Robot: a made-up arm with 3 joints. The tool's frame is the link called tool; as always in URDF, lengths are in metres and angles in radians. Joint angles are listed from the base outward.
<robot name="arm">
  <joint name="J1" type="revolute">
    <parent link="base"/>
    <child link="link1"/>
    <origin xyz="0.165 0.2 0.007" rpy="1.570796 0 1.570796"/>
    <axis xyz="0 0 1"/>
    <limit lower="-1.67" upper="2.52"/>
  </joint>
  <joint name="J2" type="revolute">
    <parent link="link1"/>
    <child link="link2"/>
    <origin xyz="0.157 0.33 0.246" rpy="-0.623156 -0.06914 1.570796"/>
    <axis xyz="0 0 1"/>
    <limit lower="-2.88" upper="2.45"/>
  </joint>
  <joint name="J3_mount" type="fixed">
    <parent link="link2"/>
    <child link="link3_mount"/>
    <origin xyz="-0.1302 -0.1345 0.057" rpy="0 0 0"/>
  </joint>
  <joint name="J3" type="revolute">
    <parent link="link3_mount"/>
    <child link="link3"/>
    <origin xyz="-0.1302 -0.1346 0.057" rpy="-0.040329 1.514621 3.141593"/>
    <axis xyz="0 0 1"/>
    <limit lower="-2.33" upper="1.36"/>
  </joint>
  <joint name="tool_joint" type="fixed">
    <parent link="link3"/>
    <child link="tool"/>
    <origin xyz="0.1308 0.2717 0.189" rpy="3.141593 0 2.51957"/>
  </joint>
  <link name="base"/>
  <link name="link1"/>
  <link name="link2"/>
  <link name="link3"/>
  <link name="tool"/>
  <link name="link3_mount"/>
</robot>
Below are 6 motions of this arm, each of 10 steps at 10 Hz.
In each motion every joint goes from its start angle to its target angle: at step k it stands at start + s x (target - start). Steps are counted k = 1, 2, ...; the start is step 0. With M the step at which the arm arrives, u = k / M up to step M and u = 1 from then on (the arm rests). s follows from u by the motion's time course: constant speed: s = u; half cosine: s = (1 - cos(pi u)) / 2; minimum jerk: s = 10 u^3 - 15 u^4 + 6 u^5.
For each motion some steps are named. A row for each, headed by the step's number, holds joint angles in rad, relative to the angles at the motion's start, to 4 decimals.
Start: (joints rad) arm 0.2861 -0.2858 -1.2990
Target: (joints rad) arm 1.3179 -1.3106 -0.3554
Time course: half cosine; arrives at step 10
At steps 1, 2, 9, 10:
1: 0.0252 -0.0251 0.0231
2: 0.0985 -0.0979 0.0901
9: 1.0066 -0.9997 0.9205
10: 1.0318 -1.0248 0.9436

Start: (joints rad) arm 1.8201 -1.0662 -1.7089
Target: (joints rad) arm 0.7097 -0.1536 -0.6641
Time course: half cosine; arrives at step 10
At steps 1, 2, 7, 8, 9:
1: -0.0272 0.0223 0.0256
2: -0.1060 0.0871 0.0998
7: -0.8815 0.7245 0.8295
8: -1.0044 0.8255 0.9450
9: -1.0832 0.8903 1.0192

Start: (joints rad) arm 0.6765 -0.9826 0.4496
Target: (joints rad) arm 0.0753 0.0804 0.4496
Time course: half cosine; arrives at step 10
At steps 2, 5, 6, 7, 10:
2: -0.0574 0.1015 0.0000
5: -0.3006 0.5315 0.0000
6: -0.3935 0.6957 0.0000
7: -0.4773 0.8439 0.0000
10: -0.6012 1.0630 0.0000

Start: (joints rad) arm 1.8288 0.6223 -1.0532
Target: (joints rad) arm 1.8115 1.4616 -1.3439
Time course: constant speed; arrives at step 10
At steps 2, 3, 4, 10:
2: -0.0035 0.1679 -0.0581
3: -0.0052 0.2518 -0.0872
4: -0.0069 0.3357 -0.1163
10: -0.0173 0.8393 -0.2907

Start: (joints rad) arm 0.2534 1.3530 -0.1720
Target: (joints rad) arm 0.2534 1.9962 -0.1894
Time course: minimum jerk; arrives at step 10
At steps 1, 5, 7, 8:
1: 0.0000 0.0055 -0.0001
5: 0.0000 0.3216 -0.0087
7: 0.0000 0.5383 -0.0146
8: 0.0000 0.6059 -0.0164

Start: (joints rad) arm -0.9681 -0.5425 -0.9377
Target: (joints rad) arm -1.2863 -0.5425 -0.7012
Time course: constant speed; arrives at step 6
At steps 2, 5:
2: -0.1061 0.0000 0.0788
5: -0.2652 0.0000 0.1971

